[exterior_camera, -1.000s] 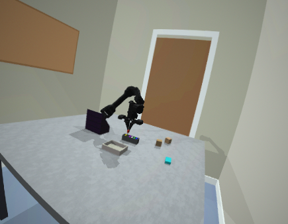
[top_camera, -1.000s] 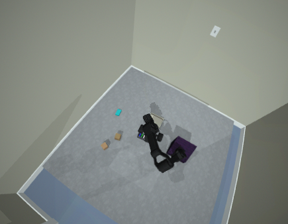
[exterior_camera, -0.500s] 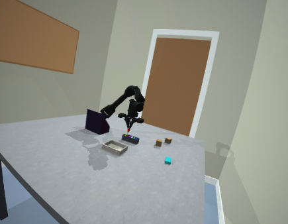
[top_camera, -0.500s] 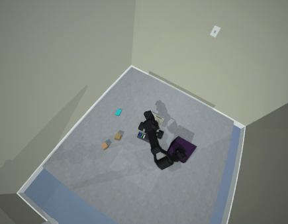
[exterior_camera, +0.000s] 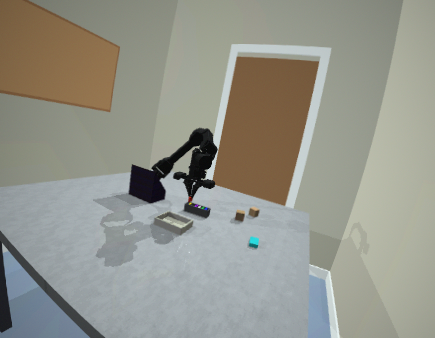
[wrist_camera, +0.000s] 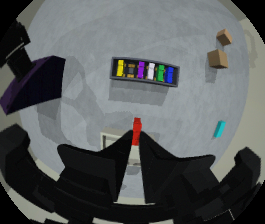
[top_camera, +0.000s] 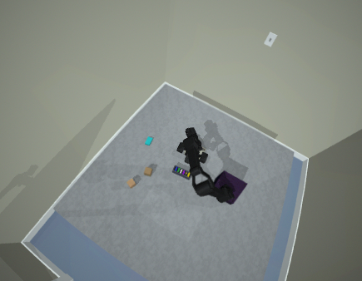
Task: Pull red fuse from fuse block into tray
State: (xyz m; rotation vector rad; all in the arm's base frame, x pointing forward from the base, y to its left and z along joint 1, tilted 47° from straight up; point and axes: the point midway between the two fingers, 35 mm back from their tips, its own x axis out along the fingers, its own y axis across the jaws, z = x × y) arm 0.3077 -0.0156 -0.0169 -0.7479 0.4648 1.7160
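Right now the beige tray is 10 mm ahead of my gripper tip, 110 mm to the right of it and 100 mm below it. From my gripper tip the other things lie so: red fuse 10 mm below; then cyan cube 320 mm ahead, 50 mm to the left, 90 mm below.
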